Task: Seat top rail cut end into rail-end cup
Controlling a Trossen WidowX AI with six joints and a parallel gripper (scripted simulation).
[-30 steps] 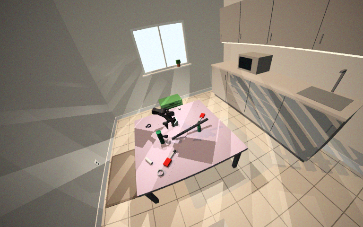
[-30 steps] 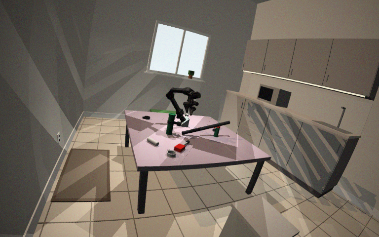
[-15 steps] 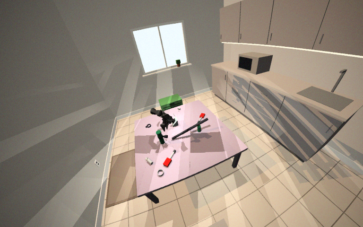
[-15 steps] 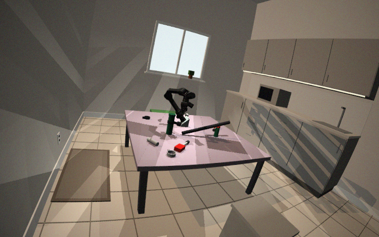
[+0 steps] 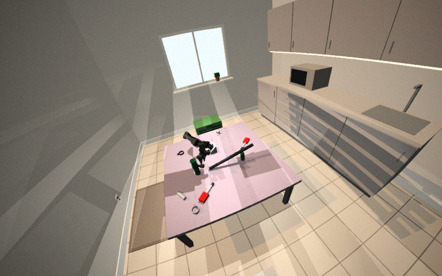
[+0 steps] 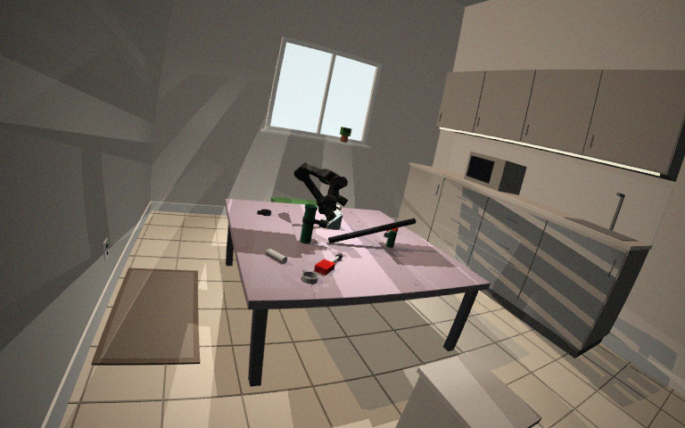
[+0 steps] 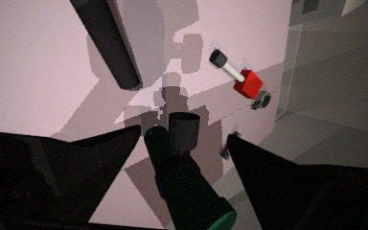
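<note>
Right now the dark rail-end cup is 30 mm to the right of my gripper tip, 30 mm below it and 10 mm ahead of it. Round my gripper tip: white cylinder (280 mm to the right, 230 mm ahead, 140 mm below); black ring (430 mm behind, 300 mm to the right, 140 mm below).
</note>
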